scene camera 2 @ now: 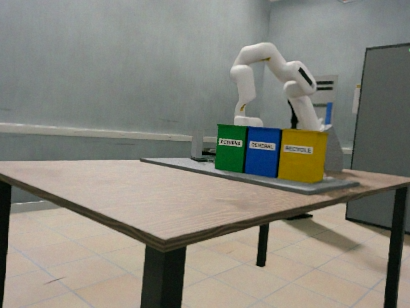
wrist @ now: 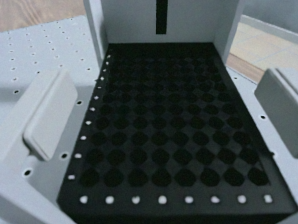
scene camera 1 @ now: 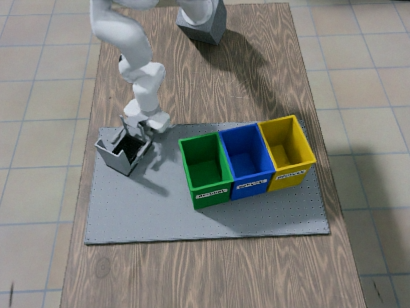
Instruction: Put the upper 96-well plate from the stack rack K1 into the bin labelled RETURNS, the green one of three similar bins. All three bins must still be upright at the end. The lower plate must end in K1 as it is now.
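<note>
In scene camera 1 I can see a green returns bin (scene camera 1: 209,178), along with a blue bin (scene camera 1: 245,150) and a yellow bin (scene camera 1: 286,144). Scene camera 2 gives me the green returns bin (scene camera 2: 231,148) again, and the yellow bin (scene camera 2: 302,157) with it. The wrist view has a black 96-well plate (wrist: 163,116) in it. The green returns bin is out of frame in the wrist view, and the blue bin is out of frame in the wrist view.
</note>
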